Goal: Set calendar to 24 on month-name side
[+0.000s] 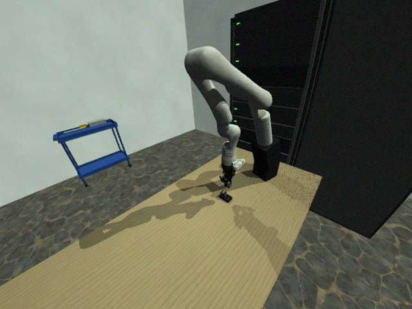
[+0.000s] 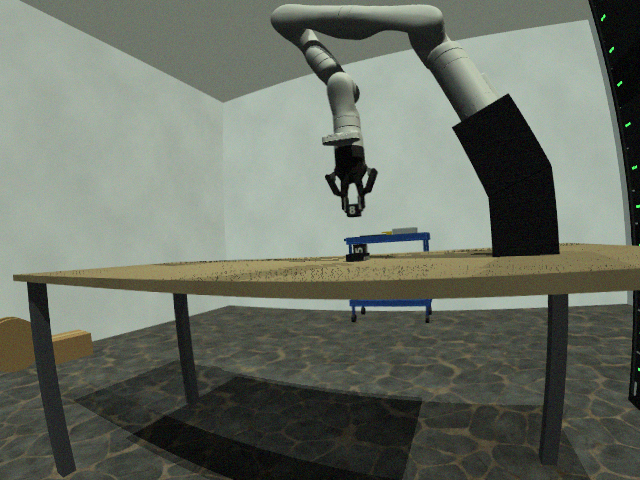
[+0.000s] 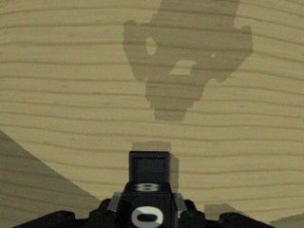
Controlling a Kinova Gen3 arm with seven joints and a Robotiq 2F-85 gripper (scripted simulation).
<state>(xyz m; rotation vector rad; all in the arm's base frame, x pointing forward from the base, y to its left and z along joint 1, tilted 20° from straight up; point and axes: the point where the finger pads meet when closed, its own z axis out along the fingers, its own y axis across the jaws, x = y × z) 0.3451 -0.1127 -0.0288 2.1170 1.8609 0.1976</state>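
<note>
The black date cube is 110 mm below my hand, 30 mm to the right of it and 10 mm behind it. The rest, counted from my hand: black tray: 130 mm below, 20 mm to the right; then black cube: 20 mm below.
</note>
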